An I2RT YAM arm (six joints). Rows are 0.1 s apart.
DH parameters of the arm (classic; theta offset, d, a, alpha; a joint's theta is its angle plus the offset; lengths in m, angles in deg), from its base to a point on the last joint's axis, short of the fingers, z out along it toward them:
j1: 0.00 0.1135 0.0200 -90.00
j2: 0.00 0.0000 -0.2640 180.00
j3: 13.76 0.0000 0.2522 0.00
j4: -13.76 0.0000 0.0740 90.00
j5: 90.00 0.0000 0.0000 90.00
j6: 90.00 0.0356 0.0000 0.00
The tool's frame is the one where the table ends.
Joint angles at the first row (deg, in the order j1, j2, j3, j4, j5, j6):
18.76 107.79 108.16 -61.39 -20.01 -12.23
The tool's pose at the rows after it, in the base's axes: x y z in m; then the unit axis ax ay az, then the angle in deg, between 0 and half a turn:
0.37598, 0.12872, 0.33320, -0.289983, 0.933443, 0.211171, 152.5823
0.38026, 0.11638, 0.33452, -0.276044, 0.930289, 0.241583, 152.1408
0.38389, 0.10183, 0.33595, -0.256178, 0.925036, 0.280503, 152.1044
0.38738, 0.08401, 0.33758, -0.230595, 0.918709, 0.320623, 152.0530
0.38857, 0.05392, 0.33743, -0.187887, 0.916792, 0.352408, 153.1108
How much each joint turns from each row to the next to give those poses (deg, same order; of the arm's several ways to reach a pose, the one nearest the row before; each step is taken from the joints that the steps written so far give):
-1.88 0.00 0.00 0.14 -3.10 0.68
-2.20 0.00 0.00 0.43 -4.03 0.46
-2.56 0.00 0.00 0.09 -5.04 0.98
-3.02 0.00 0.00 0.00 -5.29 1.29
-4.70 0.00 0.00 -2.14 -4.75 0.85

